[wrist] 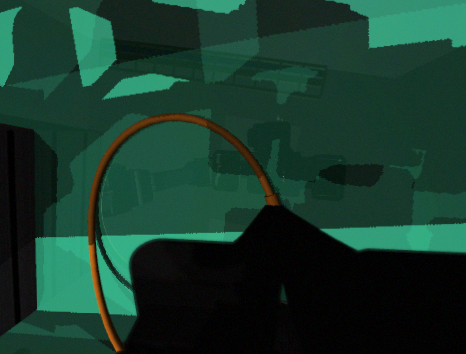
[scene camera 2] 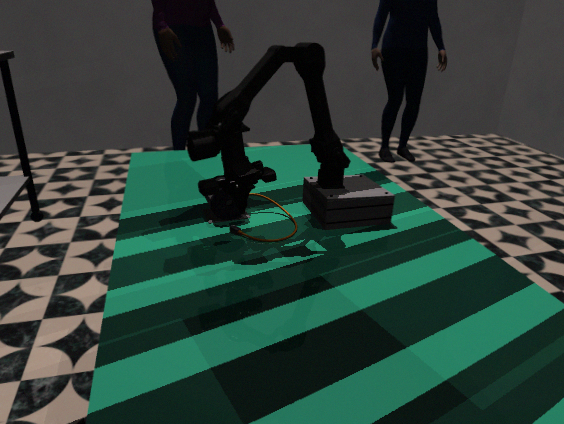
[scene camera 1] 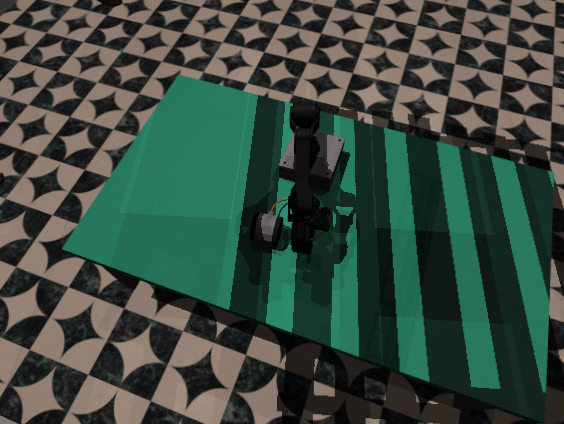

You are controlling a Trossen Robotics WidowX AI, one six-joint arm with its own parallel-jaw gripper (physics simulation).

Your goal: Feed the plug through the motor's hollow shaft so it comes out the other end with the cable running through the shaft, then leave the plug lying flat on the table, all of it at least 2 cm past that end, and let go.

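Frame: origin at the arm's base, x ahead, y left, z up, level; centimetres.
Seen in the pictures: gripper, fingertip midpoint: [wrist: 272, 213] [scene camera 2: 242, 213]; arm's base at its link origin: [scene camera 2: 330, 185].
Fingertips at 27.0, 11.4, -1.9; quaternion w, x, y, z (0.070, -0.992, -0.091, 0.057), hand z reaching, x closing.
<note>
Offsets run from my fingertips to a thing's top centre, as dx, dy, dz. Level surfaces: height alone.
The motor @(+2.6, -14.6, +3.6) [scene camera 1: 268, 230], a grey cylinder with dark ends, lies on the green table left of the arm; in scene camera 2 the arm largely hides it. The orange cable [scene camera 1: 277, 201] [scene camera 2: 296, 227] [wrist: 92, 220] loops from beside the motor towards the robot base and back to the fingertips. The small dark plug @(+1.6, -2.8, -5.2) [scene camera 2: 234, 229] is at the cable's end, low at the table beside the gripper; the fingers hide it in the wrist view. My gripper [wrist: 272, 213] is shut, low over the table, its tips overlapping the cable's end in view. Whether any cable is inside the shaft is hidden.
The grey robot base [scene camera 1: 330, 150] [scene camera 2: 360, 212] [wrist: 15, 225] stands behind the cable loop. The green table @(dz -6.6) [scene camera 1: 165, 150] [scene camera 2: 150, 170] carries striped shadows and reflections. Two people [scene camera 2: 187, 65] [scene camera 2: 406, 65] stand beyond it. A dark-legged stand [scene camera 2: 20, 135] shows at the left of scene camera 2.
</note>
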